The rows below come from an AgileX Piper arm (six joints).
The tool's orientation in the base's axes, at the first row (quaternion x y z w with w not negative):
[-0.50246, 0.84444, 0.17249, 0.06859]
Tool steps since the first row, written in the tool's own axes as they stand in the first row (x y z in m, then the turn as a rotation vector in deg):
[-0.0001, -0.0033, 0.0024, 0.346, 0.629, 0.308]
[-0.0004, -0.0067, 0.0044, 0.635, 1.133, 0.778]
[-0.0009, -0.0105, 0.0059, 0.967, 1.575, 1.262]
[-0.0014, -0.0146, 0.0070, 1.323, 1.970, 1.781]
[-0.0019, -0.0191, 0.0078, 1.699, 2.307, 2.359]
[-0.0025, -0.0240, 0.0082, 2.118, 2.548, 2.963]
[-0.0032, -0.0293, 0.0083, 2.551, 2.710, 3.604]
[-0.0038, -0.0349, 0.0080, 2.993, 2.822, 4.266]
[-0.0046, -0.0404, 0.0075, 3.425, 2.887, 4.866]
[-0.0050, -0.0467, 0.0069, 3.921, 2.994, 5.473]
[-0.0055, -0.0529, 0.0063, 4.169, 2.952, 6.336]
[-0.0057, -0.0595, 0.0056, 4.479, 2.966, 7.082]
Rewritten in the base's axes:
[0.0028, -0.0005, -0.0029, -0.734, 0.099, -0.247]
[0.0058, -0.0010, -0.0055, -1.341, 0.250, -0.656]
[0.0093, -0.0017, -0.0076, -1.916, 0.343, -1.104]
[0.0130, -0.0027, -0.0094, -2.463, 0.408, -1.603]
[0.0171, -0.0039, -0.0110, -2.973, 0.453, -2.175]
[0.0217, -0.0054, -0.0122, -3.422, 0.430, -2.805]
[0.0266, -0.0071, -0.0133, -3.810, 0.374, -3.491]
[0.0318, -0.0092, -0.0141, -4.160, 0.297, -4.210]
[0.0370, -0.0111, -0.0146, -4.461, 0.185, -4.879]
[0.0428, -0.0137, -0.0154, -4.830, 0.041, -5.564]
[0.0485, -0.0162, -0.0160, -4.964, 0.129, -6.448]
[0.0543, -0.0192, -0.0168, -5.170, 0.148, -7.230]

